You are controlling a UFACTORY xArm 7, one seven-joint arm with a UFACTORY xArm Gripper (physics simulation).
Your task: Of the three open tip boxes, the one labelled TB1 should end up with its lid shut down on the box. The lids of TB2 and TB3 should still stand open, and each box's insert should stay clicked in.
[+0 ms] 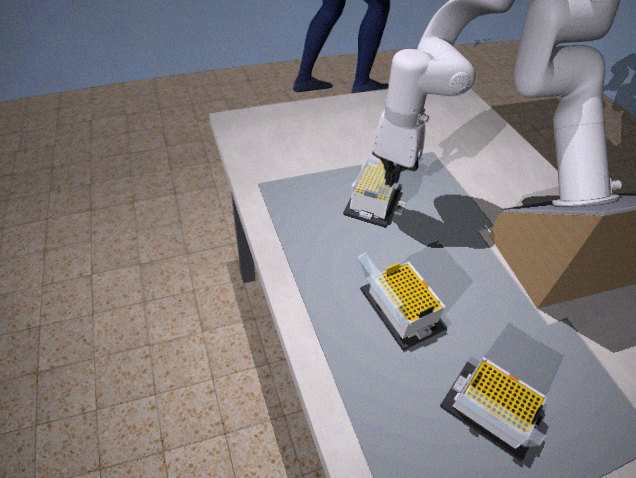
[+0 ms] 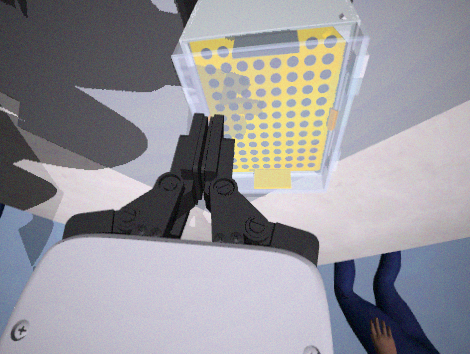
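My gripper (image 1: pixel 390 182) is here, and in image 2 I find the gripper (image 2: pixel 210 132) as well. Then there is a yellow insert (image 1: pixel 418 301), and there is also a yellow insert (image 1: pixel 525 404).
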